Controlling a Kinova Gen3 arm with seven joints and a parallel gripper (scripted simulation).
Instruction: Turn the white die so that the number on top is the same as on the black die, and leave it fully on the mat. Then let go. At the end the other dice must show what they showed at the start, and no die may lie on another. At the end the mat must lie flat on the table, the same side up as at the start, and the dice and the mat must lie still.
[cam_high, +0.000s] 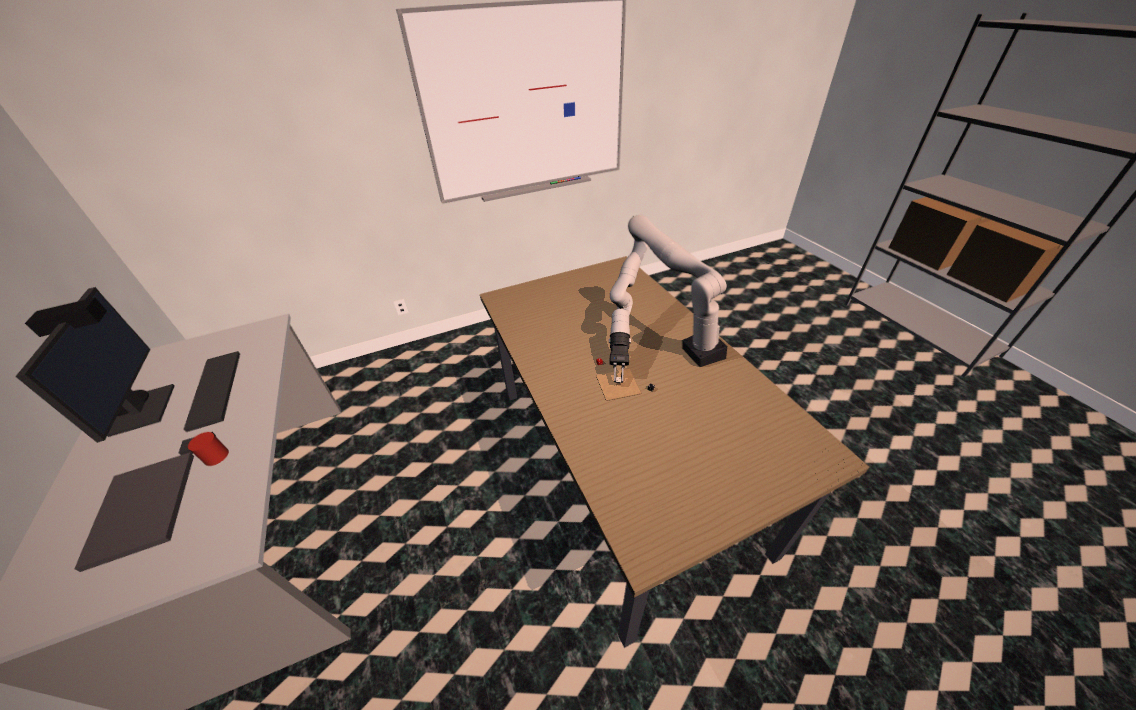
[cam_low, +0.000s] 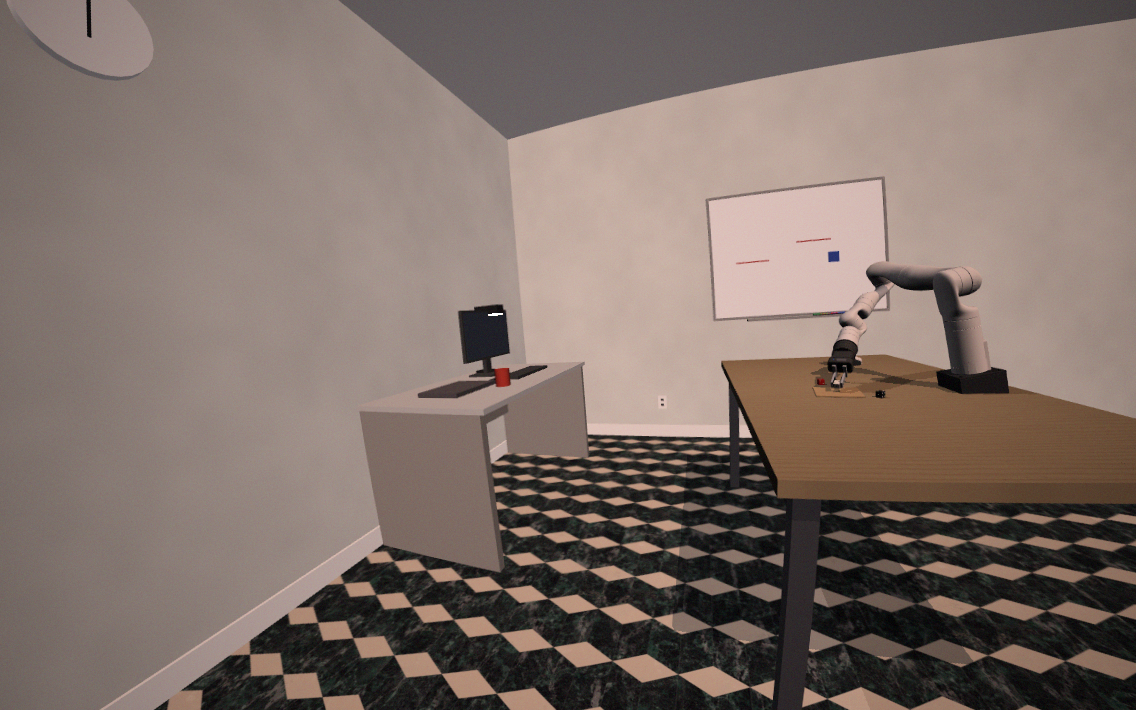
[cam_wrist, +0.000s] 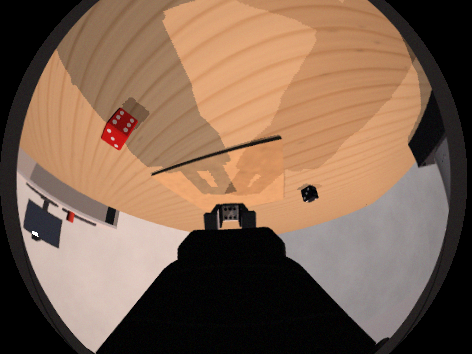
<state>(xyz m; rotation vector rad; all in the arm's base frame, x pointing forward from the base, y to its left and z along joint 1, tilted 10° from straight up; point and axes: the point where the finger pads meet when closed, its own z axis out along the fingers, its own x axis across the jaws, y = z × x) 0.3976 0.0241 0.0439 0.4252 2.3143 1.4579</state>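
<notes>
Now: hand 1 cm to the right of the white die and 1 cm above it. The rest, counted from my hand: black die (10 cm behind, 7 cm to the left, 3 cm below); then red die (14 cm to the right, 3 cm below, 2 cm ahead); then tan mat (3 cm below).
</notes>
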